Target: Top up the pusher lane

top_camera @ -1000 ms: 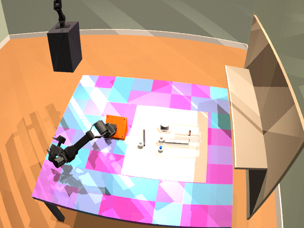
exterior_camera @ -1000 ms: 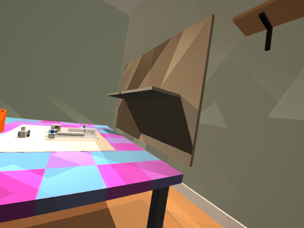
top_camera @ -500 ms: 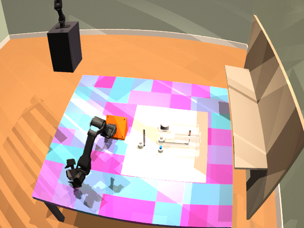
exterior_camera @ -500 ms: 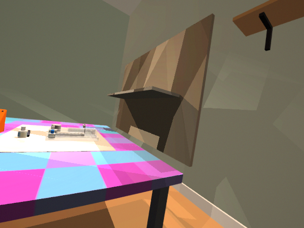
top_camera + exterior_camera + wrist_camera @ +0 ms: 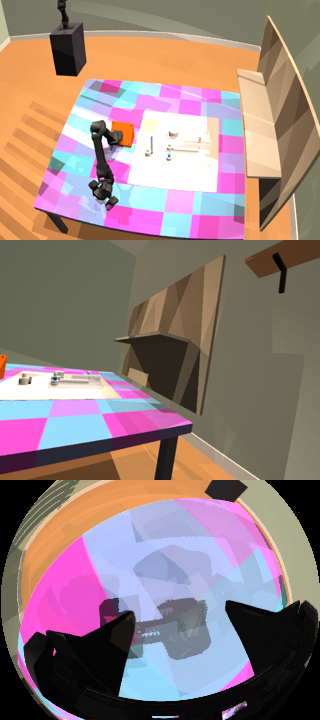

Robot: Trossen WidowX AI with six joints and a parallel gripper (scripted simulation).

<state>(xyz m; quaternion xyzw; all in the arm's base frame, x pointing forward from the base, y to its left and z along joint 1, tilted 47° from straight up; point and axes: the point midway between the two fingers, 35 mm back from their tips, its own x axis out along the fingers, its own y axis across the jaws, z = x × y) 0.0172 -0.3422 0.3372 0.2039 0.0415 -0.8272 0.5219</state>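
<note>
Right now my gripper tip is 220 mm short of the thin dark rod, 500 mm to the right of it and 10 mm above it. From my gripper tip the other things lie so: clear sprung lane (480 mm ahead, 520 mm to the left); red mark (520 mm ahead, 540 mm to the left, 60 mm above); pusher plate (440 mm ahead, 520 mm to the left, 40 mm above).
</note>
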